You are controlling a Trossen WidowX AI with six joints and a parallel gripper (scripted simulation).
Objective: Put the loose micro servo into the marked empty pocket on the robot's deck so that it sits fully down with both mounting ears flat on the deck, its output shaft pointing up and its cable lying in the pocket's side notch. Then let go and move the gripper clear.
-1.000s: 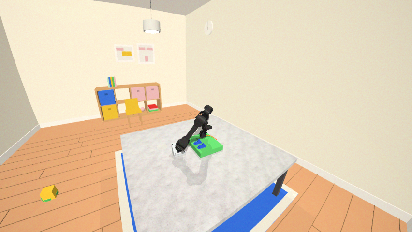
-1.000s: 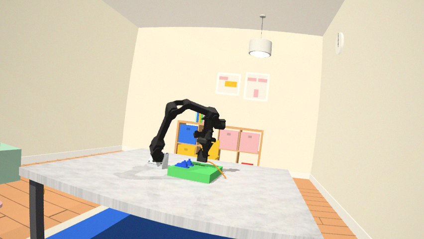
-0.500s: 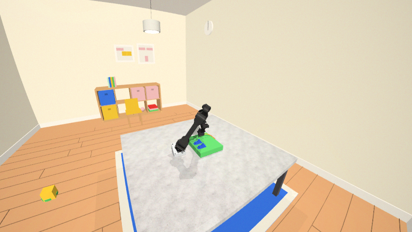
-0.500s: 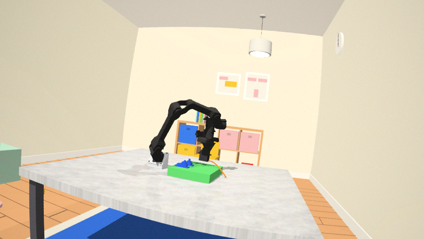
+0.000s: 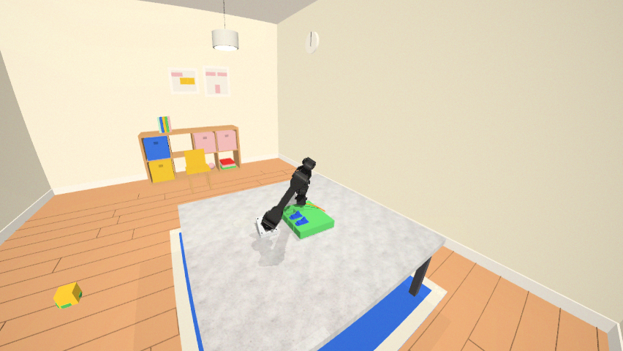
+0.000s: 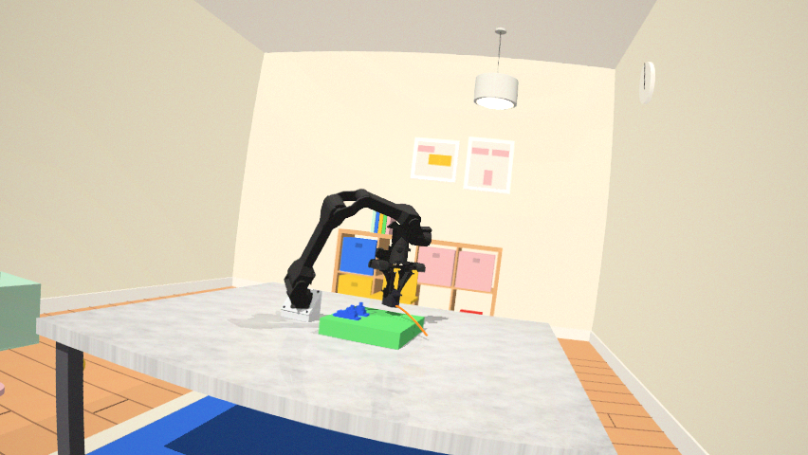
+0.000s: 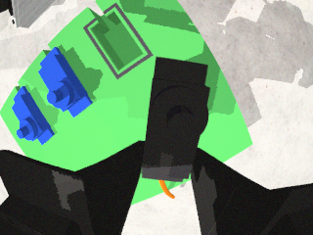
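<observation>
My gripper tip is now 100 mm above the green deck and 80 mm to the left of it.
</observation>
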